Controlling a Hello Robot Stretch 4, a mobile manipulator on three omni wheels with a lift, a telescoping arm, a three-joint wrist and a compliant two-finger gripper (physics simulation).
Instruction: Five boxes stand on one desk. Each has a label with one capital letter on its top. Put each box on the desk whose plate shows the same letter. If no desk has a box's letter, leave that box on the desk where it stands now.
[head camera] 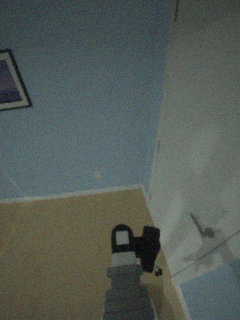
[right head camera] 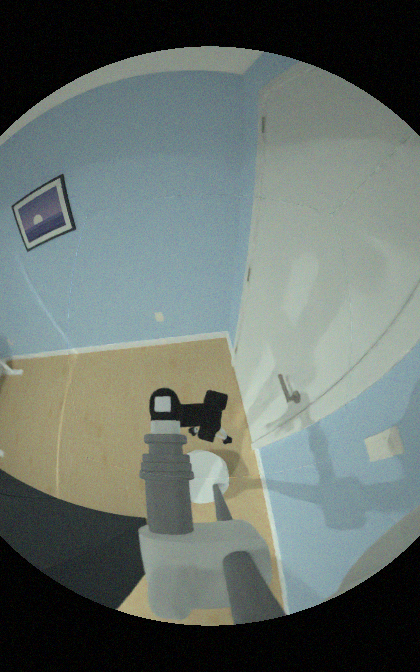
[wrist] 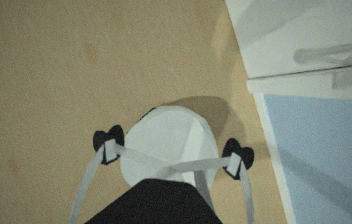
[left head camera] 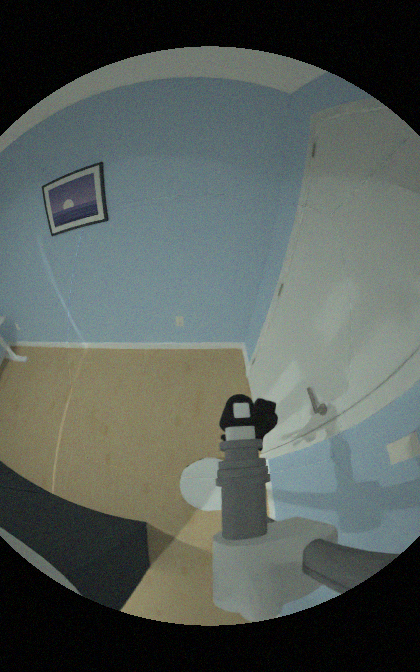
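Observation:
My gripper [wrist: 173, 144] [right head camera: 210, 435] is open, with its two dark fingertips wide apart and no box between them. It hangs above the robot's own round white base, near the wooden floor. None of the five boxes, their labels or the letter plates shows in these views. At the far left edge, a small part of a white desk's leg and foot [left head camera: 17, 358] [right head camera: 12, 371] shows in the left and right head views.
A dark shelf unit [left head camera: 110, 555] [right head camera: 80, 535] stands close at the lower left. A white door [head camera: 200, 140] [left head camera: 345, 240] [right head camera: 320, 240] with a handle is ahead to the right, beside blue walls. A framed picture [left head camera: 75, 199] [right head camera: 44, 212] hangs on the far wall.

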